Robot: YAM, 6 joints.
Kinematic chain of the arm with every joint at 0, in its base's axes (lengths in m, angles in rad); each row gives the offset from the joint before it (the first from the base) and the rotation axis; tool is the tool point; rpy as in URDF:
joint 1: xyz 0 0 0.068 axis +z
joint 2: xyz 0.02 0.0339 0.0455 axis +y
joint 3: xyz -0.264 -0.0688 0 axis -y
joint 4: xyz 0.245 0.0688 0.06 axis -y
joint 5: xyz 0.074 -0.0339 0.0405 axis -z
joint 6: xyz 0.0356 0 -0.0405 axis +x
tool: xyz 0 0 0 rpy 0 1.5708 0
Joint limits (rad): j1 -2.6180..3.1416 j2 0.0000..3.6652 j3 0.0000..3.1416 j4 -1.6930..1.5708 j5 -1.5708..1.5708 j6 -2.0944..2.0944
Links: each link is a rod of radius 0.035 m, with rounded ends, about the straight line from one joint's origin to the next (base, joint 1, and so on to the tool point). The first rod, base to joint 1, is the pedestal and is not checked.
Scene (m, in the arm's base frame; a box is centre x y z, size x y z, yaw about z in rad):
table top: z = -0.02
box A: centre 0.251 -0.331 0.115 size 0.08 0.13 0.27 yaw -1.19
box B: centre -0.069 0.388 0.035 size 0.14 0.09 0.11 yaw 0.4
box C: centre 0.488 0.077 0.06 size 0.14 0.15 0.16 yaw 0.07
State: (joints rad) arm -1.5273 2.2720 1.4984 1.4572 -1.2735 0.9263
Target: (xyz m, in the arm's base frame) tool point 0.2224 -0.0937 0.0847
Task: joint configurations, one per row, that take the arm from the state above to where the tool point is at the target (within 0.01 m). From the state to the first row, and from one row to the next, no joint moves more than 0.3 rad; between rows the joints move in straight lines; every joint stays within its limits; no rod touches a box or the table.
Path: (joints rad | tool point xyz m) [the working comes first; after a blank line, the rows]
Joints at the target: -0.5461 2.0292 0.3210 1.5179 -1.4750 0.9263
Straight joint move there: touches box A.

1: -1.7091 2.1725 1.2487 1.4304 -1.3144 1.0017 | -0.0262 -0.4382 0.2121
2: -1.8909 2.0730 0.9989 1.4035 -1.3553 1.0771 | -0.0909 -0.3847 0.1845
3: -2.0726 1.9735 0.7492 1.3767 -1.3962 1.1525 | -0.1339 -0.3170 0.1585
4: -2.2544 1.8740 0.4995 1.3499 -1.4371 1.2279 | -0.1521 -0.2426 0.1349
5: -2.4362 1.7745 0.2497 1.3230 -1.4780 1.3034 | -0.1448 -0.1698 0.1146
6: -2.6180 1.6750 0.0000 1.2962 -1.5189 1.3788 | -0.1140 -0.1068 0.0981
7: -2.3220 1.7256 0.0459 1.3279 -1.5126 1.3141 | -0.0867 -0.1449 0.0981
8: -2.0260 1.7762 0.0917 1.3595 -1.5063 1.2495 | -0.0463 -0.1755 0.0974
9: -1.7300 1.8268 0.1376 1.3912 -1.5001 1.1849 | 0.0048 -0.1938 0.0961
10: -1.4341 1.8774 0.1834 1.4229 -1.4938 1.1202 | 0.0628 -0.1963 0.0941
11: -1.1381 1.9280 0.2293 1.4545 -1.4875 1.0556 | 0.1225 -0.1805 0.0916
12: -0.8421 1.9786 0.2752 1.4862 -1.4812 0.9909 | 0.1777 -0.1459 0.0884
13: -0.5461 2.0292 0.3210 1.5179 -1.4750 0.9263 | 0.2224 -0.0937 0.0847

